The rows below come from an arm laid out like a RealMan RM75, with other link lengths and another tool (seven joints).
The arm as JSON. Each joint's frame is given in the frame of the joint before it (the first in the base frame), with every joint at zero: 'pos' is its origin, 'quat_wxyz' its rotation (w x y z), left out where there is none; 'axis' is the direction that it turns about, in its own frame. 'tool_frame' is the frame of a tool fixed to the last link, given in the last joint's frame.
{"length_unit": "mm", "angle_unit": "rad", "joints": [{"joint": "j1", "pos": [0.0, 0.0, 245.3], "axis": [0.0, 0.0, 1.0]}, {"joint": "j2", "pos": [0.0, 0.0, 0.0], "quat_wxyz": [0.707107, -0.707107, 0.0, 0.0], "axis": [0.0, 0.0, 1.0]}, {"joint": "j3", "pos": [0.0, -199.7, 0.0], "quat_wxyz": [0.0, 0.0, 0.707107, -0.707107], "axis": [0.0, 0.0, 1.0]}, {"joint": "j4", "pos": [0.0, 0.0, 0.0], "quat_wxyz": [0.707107, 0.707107, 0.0, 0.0], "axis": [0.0, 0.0, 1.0]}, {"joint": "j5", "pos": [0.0, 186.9, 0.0], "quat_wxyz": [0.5, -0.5, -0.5, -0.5], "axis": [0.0, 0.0, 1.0]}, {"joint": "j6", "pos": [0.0, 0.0, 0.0], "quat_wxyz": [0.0, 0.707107, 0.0, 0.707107], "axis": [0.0, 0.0, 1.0]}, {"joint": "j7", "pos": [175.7, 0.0, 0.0], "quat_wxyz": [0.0, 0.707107, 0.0, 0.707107], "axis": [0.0, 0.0, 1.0]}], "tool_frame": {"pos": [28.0, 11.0, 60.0], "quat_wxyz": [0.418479, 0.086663, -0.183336, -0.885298]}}
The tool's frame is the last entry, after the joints.
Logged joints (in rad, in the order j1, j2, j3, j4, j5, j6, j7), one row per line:
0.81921, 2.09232, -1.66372, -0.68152, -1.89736, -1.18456, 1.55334
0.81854, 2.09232, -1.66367, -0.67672, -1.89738, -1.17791, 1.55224
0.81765, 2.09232, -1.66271, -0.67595, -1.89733, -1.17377, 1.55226
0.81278, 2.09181, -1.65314, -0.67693, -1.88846, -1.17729, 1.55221
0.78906, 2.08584, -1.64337, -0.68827, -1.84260, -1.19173, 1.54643
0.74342, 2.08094, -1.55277, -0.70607, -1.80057, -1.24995, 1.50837
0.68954, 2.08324, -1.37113, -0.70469, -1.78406, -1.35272, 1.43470
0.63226, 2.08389, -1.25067, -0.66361, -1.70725, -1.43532, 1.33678
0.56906, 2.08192, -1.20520, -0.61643, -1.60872, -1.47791, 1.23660
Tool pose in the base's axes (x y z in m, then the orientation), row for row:
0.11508, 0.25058, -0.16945, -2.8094, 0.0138, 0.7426
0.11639, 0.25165, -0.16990, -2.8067, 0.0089, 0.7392
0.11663, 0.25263, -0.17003, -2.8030, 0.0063, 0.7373
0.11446, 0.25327, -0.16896, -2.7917, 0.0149, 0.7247
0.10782, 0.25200, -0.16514, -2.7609, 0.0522, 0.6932
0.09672, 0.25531, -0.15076, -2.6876, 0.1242, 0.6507
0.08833, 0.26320, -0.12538, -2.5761, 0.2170, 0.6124
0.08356, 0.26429, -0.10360, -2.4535, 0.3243, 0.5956
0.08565, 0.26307, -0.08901, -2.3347, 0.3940, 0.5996
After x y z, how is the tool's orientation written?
As angles about the fixed x, y, z axes (roll, pitch, yaw), in radians.
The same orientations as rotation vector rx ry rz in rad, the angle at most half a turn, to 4 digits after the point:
-2.6391, -1.0241, 0.1904
-2.6366, -1.0191, 0.1843
-2.6333, -1.0156, 0.1821
-2.6317, -0.9937, 0.1958
-2.6291, -0.9347, 0.2511
-2.5973, -0.8348, 0.3621
-2.5252, -0.7113, 0.5020
-2.4321, -0.5932, 0.6535
-2.3306, -0.5085, 0.7529

